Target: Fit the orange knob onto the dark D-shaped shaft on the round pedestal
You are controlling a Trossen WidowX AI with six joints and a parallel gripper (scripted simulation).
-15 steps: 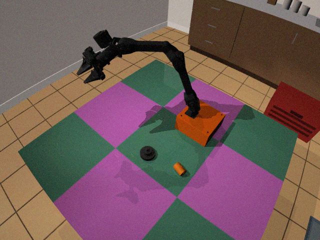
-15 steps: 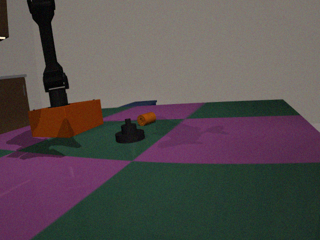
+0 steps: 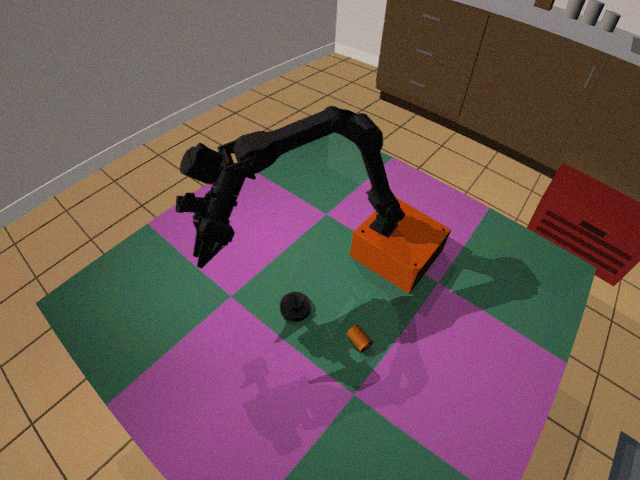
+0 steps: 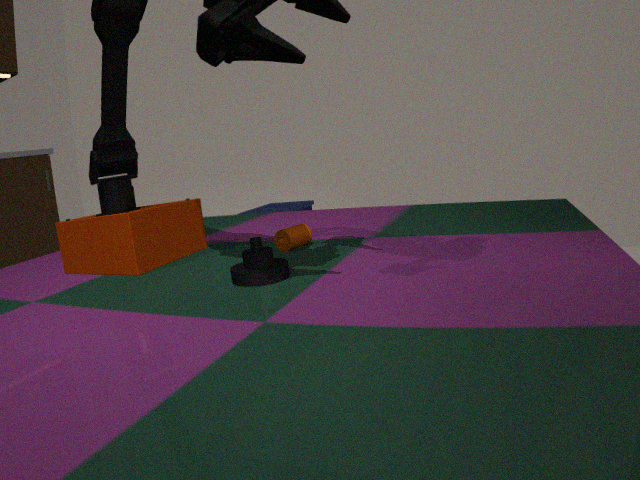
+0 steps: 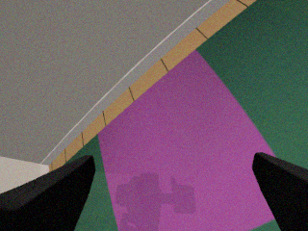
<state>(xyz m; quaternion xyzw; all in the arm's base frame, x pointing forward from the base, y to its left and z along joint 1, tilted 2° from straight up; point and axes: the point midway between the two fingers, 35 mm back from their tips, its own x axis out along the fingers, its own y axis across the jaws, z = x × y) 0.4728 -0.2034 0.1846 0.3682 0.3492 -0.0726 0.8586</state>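
My gripper tip is now 31 cm to the right of the orange knob, 27 cm above it and 19 cm past it. From my gripper tip the other things lie so: pedestal: 26 cm below, 17 cm behind, 12 cm to the left.
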